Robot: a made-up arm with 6 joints.
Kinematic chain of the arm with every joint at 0, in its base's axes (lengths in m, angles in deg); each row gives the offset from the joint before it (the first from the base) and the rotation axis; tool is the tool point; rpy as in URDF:
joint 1: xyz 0 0 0.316 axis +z
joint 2: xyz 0 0 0 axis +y
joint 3: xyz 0.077 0 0.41 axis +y
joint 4: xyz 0.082 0 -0.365 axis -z
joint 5: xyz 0 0 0 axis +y
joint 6: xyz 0.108 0 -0.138 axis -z
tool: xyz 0 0 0 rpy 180 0 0
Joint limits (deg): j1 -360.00..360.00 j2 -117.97..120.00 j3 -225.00..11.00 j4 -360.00..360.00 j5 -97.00..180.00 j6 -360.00..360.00
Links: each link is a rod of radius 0.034 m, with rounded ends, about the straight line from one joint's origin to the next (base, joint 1, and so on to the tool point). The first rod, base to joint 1, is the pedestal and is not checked.
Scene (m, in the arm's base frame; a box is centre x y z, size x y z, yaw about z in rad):
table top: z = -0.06
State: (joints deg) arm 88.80 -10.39 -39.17 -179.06 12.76 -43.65
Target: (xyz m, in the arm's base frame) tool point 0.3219 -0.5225 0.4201
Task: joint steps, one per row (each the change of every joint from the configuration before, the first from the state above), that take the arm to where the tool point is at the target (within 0.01 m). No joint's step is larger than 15 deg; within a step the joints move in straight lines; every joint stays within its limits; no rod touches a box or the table.
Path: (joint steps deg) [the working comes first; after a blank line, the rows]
Joints at the target: -57.22 12.14 -67.30 -192.74 19.64 -43.65
Straight joint move there: clear.

1: -14.60 2.25 -2.81 -1.37 0.69 0.00
2: -14.60 2.26 -2.82 -1.37 0.69 0.00
3: -14.61 2.25 -2.81 -1.37 0.69 0.00
4: -14.60 2.25 -2.81 -1.36 0.68 0.00
5: -14.60 2.26 -2.82 -1.37 0.69 0.00
6: -14.60 2.25 -2.81 -1.37 0.69 0.00
7: -14.61 2.25 -2.81 -1.37 0.69 0.00
8: -14.60 2.26 -2.81 -1.37 0.69 0.00
9: -14.60 2.25 -2.82 -1.37 0.69 0.00
10: -14.60 2.25 -2.81 -1.36 0.68 0.00

